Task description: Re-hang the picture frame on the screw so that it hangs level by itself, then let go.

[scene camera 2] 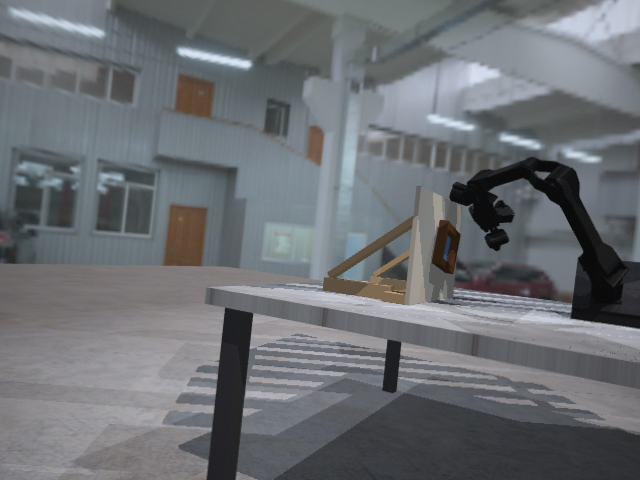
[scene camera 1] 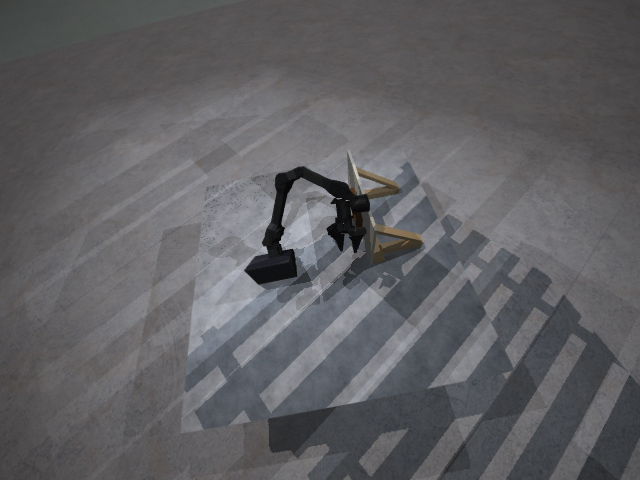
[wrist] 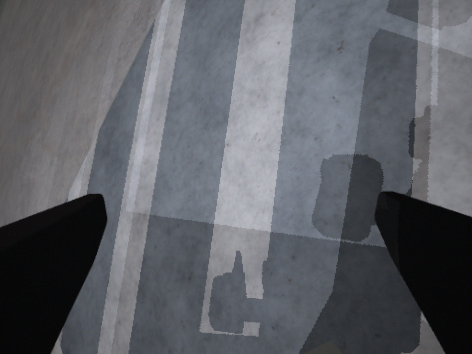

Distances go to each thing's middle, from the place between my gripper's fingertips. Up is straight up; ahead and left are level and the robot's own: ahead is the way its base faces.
My hand is 23 cm to the right of the pale upright board [scene camera 2: 426, 282], 14 cm short of it and 5 cm above it.
